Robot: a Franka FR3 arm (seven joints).
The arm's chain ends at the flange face. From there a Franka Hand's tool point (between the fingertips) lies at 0.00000 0.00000 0.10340 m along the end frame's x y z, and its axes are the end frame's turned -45 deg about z.
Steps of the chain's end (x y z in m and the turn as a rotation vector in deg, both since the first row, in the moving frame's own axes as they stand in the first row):
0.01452, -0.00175, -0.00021, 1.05, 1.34, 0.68
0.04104, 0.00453, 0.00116, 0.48, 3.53, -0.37
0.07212, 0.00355, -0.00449, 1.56, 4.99, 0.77
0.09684, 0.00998, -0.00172, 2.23, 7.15, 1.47
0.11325, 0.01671, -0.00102, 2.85, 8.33, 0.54
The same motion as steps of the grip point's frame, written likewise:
0.01455, 0.00942, -0.00026, -0.21, 1.69, 0.68
0.03094, 0.03610, 0.00096, -2.16, 2.84, -0.37
0.05680, 0.05793, -0.00492, -2.43, 4.63, 0.77
0.07327, 0.08195, -0.00260, -3.48, 6.63, 1.47
0.08244, 0.09893, -0.00224, -3.87, 7.91, 0.54

